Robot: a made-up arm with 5 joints.
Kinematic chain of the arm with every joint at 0, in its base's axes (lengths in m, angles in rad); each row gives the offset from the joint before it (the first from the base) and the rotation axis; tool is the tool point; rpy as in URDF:
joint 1: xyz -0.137 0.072 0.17 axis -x
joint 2: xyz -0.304 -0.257 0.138 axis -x
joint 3: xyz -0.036 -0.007 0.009 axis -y
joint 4: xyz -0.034 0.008 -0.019 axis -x
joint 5: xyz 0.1 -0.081 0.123 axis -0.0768 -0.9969 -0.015
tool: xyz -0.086 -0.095 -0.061 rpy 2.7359 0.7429 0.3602
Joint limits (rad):
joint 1: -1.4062..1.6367
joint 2: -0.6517..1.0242
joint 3: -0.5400..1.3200
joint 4: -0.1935..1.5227
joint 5: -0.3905..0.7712
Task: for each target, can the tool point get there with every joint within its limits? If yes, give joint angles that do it. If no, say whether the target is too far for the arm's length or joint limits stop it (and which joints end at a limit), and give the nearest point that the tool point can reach.
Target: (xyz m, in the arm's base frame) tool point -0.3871 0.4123 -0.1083
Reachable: no: joint limits stop it (at a limit: joint 1, joint 4, joint 5) | nearest point -0.4470 0.2908 0.2356 | short by 0.370 m
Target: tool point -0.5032 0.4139 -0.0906
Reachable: no: joint limits stop it (at a limit: joint 1, joint 4, joint 5) | nearest point -0.4861 0.2941 0.2344 | short by 0.347 m
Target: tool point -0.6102 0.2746 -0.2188
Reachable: no: joint limits stop it (at a limit: joint 1, joint 2, joint 3, joint 4, joint 5) | nearest point -0.5266 -0.0032 -0.2208 | short by 0.290 m
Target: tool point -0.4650 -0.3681 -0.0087
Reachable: yes | joints -0.8924 0.2997 0.9941 0.0035 0.6718
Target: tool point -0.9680 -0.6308 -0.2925
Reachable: no: too far | nearest point -0.5983 -0.2961 -0.0723 | short by 0.545 m
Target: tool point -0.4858 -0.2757 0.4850
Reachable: yes | joints 0.2656 0.1297 0.2095 0.1278 0.2943
